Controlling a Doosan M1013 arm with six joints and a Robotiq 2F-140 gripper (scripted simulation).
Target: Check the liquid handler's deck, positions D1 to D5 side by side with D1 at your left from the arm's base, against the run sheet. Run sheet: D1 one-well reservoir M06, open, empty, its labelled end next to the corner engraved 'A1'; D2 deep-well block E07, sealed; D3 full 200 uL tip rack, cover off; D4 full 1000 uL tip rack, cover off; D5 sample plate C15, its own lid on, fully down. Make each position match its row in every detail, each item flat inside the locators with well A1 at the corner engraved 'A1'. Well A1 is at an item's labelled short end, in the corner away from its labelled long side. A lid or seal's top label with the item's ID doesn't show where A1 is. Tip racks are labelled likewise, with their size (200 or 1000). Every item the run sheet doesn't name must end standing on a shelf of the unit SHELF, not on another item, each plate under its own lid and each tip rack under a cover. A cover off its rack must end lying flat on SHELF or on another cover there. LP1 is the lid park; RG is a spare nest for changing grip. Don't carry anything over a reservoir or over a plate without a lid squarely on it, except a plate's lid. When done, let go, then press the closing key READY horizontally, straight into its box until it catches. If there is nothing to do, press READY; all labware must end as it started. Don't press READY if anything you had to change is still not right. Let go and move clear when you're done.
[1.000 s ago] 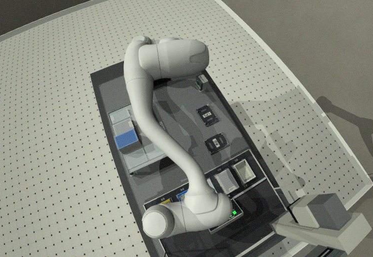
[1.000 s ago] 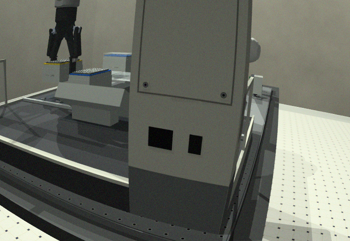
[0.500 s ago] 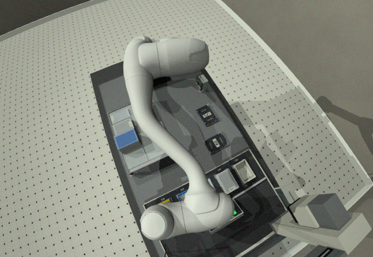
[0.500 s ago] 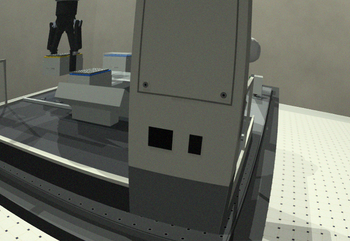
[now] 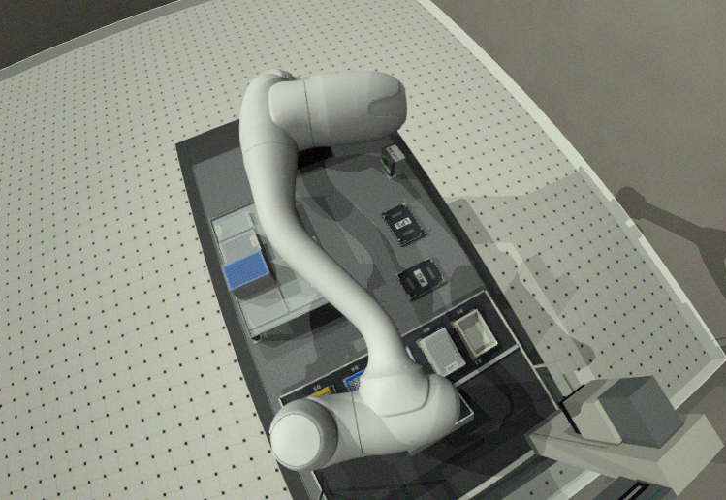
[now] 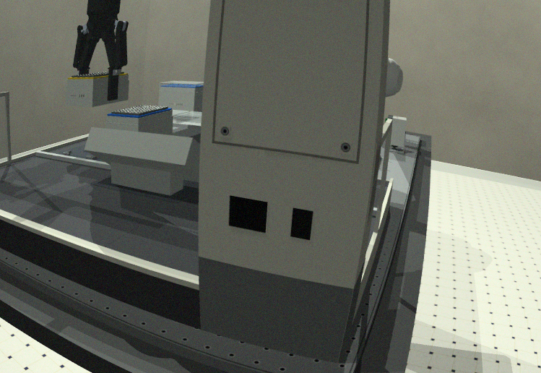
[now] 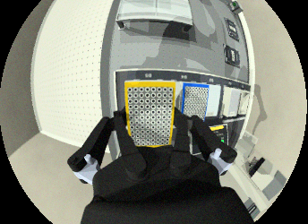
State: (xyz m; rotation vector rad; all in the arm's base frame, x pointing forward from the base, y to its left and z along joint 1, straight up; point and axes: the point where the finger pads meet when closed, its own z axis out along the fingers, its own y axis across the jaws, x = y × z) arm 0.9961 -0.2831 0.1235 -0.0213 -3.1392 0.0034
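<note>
My hand is 1 cm short of the blue-rimmed tip rack, 13 cm to the right of it and 7 cm above it. Also, from my hand: flat lid 25 cm to the left, 13 cm below; then white well plate 25 cm to the left, 13 cm below; then yellow-rimmed tip rack 1 cm ahead, 1 cm to the left, 1 cm above.
</note>
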